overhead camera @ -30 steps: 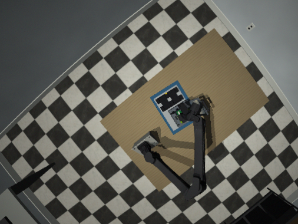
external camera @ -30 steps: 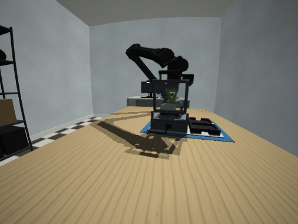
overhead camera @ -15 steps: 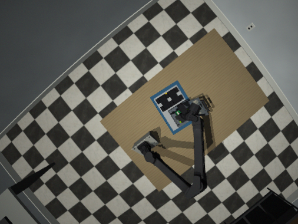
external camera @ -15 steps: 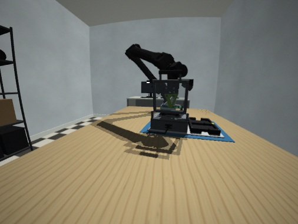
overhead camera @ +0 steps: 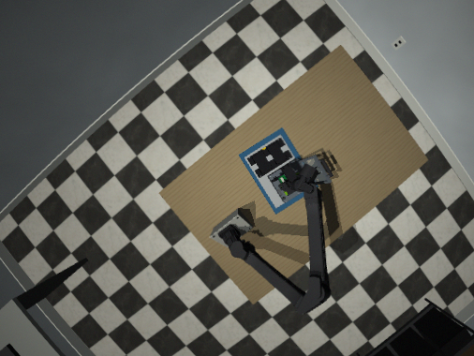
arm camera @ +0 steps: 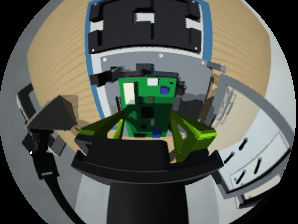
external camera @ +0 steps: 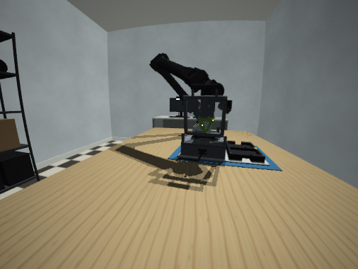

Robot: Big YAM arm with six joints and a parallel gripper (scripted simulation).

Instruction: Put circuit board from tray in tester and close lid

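My gripper is now right at the green circuit board. Also, from my hand: tester plate: 20 mm below, 10 mm to the left, 10 mm ahead; then clear lid: 130 mm ahead, 90 mm above, 10 mm to the right.
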